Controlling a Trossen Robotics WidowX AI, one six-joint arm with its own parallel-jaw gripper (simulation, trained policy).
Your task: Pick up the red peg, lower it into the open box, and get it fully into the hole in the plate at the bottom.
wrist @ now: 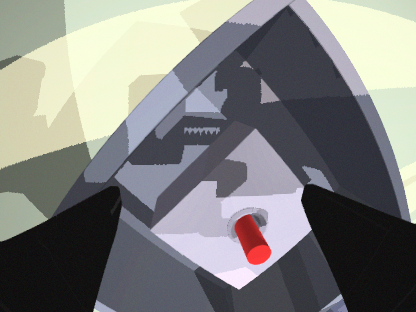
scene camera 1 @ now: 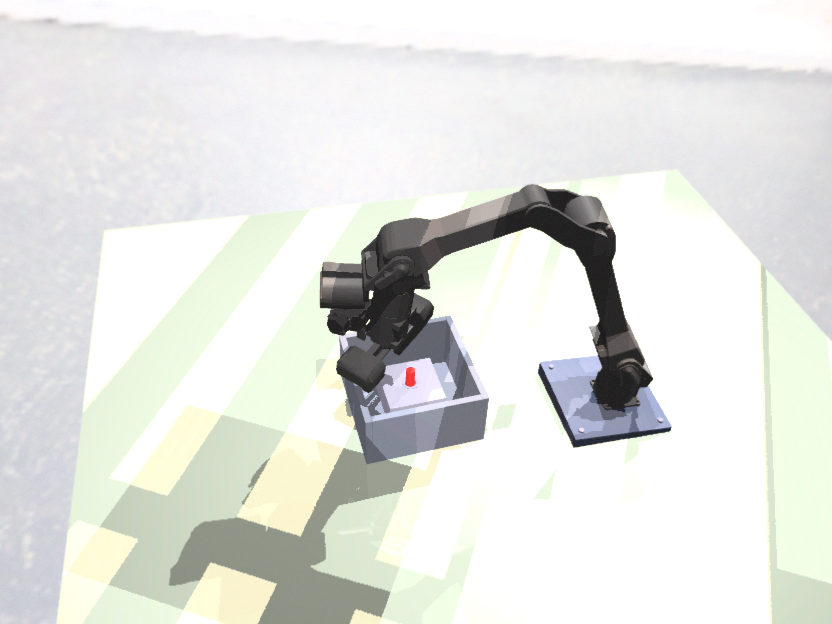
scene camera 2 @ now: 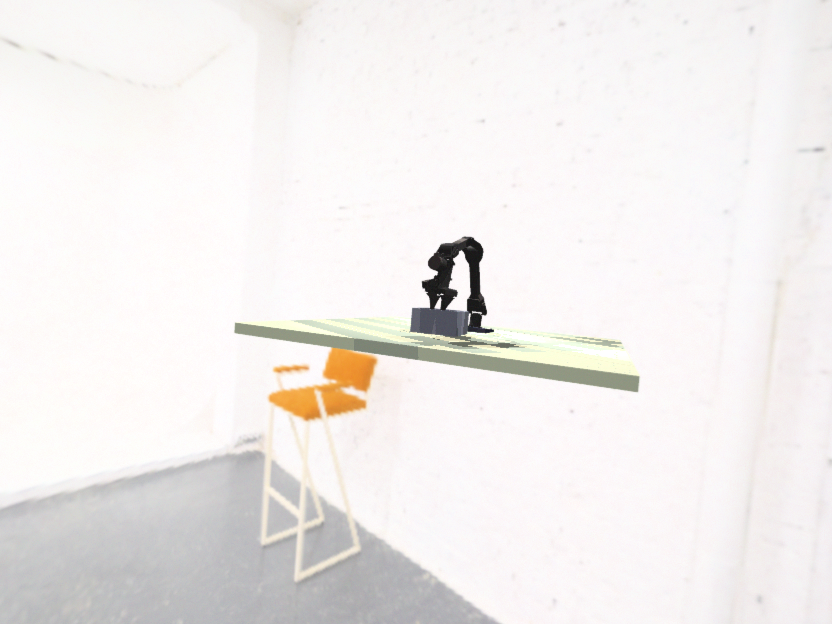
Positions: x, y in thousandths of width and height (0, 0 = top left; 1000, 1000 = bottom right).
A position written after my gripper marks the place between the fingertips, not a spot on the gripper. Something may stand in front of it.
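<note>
A grey-blue box is visible in scene camera 1 (scene camera 1: 555, 672), scene camera 2 (scene camera 2: 546, 518) and the wrist view (wrist: 691, 245). A pale plate appears in scene camera 1 (scene camera 1: 475, 634) and in the wrist view (wrist: 576, 559); scene camera 2 does not show the plate, hidden by the box. My gripper is visible in the wrist view (wrist: 520, 630), scene camera 1 (scene camera 1: 460, 595) and scene camera 2 (scene camera 2: 525, 501).
</note>
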